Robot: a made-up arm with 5 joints. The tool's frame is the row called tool. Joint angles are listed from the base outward. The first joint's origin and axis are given. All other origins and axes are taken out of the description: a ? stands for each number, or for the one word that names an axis. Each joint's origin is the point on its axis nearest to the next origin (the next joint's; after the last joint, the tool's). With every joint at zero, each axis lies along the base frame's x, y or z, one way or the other. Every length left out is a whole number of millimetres.
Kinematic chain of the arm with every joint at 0, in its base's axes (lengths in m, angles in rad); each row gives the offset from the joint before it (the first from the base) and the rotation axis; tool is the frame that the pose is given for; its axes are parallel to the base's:
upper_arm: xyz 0 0 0.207 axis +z
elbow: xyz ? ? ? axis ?
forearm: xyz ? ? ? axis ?
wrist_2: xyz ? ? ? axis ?
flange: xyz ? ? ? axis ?
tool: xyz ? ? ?
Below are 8 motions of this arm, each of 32 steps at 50 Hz.
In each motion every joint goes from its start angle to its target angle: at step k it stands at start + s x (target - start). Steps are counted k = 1, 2, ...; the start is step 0. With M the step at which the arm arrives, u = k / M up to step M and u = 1 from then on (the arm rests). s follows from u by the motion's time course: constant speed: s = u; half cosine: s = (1 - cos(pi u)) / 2; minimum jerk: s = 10 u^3 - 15 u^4 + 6 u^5.
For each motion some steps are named. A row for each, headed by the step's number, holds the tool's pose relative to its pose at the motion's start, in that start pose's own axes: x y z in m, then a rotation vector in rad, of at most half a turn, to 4 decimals.
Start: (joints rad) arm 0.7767 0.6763 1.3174 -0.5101 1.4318
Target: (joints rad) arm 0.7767 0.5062 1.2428 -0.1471 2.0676
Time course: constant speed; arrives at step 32
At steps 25, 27, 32:
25: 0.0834 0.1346 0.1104 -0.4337 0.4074 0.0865
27: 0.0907 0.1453 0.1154 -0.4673 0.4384 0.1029
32: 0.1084 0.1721 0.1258 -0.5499 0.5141 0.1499

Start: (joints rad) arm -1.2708 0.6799 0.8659 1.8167 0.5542
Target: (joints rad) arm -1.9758 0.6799 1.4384 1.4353 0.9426
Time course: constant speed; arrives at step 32
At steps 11, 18, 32:
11: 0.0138 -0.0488 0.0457 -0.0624 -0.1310 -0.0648
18: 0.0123 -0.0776 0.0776 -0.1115 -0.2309 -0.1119
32: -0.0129 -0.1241 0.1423 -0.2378 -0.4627 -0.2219

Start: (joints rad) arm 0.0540 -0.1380 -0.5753 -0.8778 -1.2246
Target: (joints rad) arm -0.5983 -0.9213 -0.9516 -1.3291 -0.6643
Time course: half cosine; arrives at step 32
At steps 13, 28, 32:
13: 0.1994 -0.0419 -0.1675 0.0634 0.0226 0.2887
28: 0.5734 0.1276 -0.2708 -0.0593 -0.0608 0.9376
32: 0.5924 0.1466 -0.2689 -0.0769 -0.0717 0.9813

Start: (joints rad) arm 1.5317 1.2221 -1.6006 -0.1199 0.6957
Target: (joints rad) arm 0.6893 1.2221 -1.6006 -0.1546 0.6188
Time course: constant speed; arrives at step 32
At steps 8, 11, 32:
8: -0.0236 0.0515 -0.0513 0.1151 0.1383 0.1271
11: -0.0358 0.0713 -0.0684 0.1586 0.1906 0.1740
32: -0.1663 0.2040 -0.1464 0.4666 0.5662 0.4891

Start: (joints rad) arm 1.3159 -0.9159 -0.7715 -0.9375 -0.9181
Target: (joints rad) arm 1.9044 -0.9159 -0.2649 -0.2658 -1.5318
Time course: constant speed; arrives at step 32
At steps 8, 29, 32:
8: -0.0446 -0.0150 -0.0130 0.1075 -0.0634 -0.0858
29: -0.1366 -0.0428 -0.0759 0.3975 -0.2831 -0.1898
32: -0.1454 -0.0461 -0.0888 0.4419 -0.3181 -0.1909

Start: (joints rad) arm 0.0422 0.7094 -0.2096 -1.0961 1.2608
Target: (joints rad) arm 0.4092 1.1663 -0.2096 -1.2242 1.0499
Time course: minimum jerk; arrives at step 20
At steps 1, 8, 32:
1: -0.0002 -0.0003 -0.0003 -0.0003 -0.0002 0.0005
8: -0.0393 -0.0835 -0.0755 -0.0768 -0.0500 0.1312
32: -0.0698 -0.3024 -0.1853 -0.2612 -0.0908 0.3967

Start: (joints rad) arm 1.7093 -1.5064 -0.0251 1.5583 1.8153
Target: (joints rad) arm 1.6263 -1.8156 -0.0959 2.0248 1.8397
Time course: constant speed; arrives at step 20
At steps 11, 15, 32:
11: -0.0410 0.0076 0.0421 -0.0262 0.1974 0.2261
15: -0.0570 0.0118 0.0543 -0.0463 0.2646 0.3071
32: -0.0784 0.0180 0.0671 -0.0792 0.3447 0.4066

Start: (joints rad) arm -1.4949 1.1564 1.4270 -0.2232 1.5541
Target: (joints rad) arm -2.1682 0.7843 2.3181 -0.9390 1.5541
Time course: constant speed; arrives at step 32
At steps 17, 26, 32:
17: -0.0213 -0.1119 -0.0121 -0.2403 -0.2015 -0.0645
26: -0.0138 -0.1787 -0.0361 -0.4280 -0.3508 -0.0405
32: -0.0004 -0.2305 -0.0571 -0.5662 -0.4709 0.0033

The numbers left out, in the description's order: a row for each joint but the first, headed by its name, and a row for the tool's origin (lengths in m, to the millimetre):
elbow: xyz -0.039 -0.07 0, axis -x
forearm: xyz 0 -0.206 -0.29, axis -y
wrist_2: xyz 0.074 0 -0.318, axis -z
flange: xyz -0.124 -0.045 0, axis -x
tool: xyz 0 -0.107 0.243

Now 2 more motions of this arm.
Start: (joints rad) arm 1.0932 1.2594 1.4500 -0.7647 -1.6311
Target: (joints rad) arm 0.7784 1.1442 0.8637 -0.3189 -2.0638
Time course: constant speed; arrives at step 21
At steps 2, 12, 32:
2: -0.0447 -0.0098 -0.0397 0.0927 -0.0599 -0.0626
12: -0.2516 0.0393 -0.2767 0.5102 -0.4067 -0.3661
32: -0.3651 0.2124 -0.5058 0.8042 -0.7835 -0.6222

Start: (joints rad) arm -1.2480 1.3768 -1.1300 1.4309 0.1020
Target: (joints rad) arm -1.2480 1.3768 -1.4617 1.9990 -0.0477
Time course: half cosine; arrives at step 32
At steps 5, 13, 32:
5: -0.0044 0.0007 0.0007 -0.0106 0.0057 -0.0331
13: -0.0266 0.0063 0.0033 -0.0649 0.0198 -0.2004
32: -0.0719 0.0311 0.0001 -0.1870 -0.0329 -0.5621

